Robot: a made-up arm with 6 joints. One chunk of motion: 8 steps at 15 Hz.
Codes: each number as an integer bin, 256 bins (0 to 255) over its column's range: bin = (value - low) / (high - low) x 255, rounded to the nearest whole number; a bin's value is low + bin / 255 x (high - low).
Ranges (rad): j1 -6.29..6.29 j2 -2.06..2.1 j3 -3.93..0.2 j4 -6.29..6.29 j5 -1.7..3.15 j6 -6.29..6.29
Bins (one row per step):
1: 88 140 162 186 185 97
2: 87 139 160 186 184 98
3: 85 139 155 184 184 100
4: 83 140 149 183 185 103
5: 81 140 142 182 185 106
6: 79 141 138 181 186 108
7: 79 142 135 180 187 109
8: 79 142 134 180 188 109
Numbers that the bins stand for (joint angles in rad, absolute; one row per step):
1: -1.9487 0.2239 -1.3062 2.8860 1.8186 -1.5047
2: -1.9980 0.2076 -1.3386 2.8860 1.7996 -1.4553
3: -2.0967 0.2076 -1.4196 2.7873 1.7996 -1.3567
4: -2.1953 0.2239 -1.5168 2.7380 1.8186 -1.2087
5: -2.2940 0.2239 -1.6302 2.6887 1.8186 -1.0607
6: -2.3927 0.2402 -1.6949 2.6393 1.8376 -0.9620
7: -2.3927 0.2565 -1.7435 2.5900 1.8567 -0.9127
8: -2.3927 0.2565 -1.7597 2.5900 1.8757 -0.9127

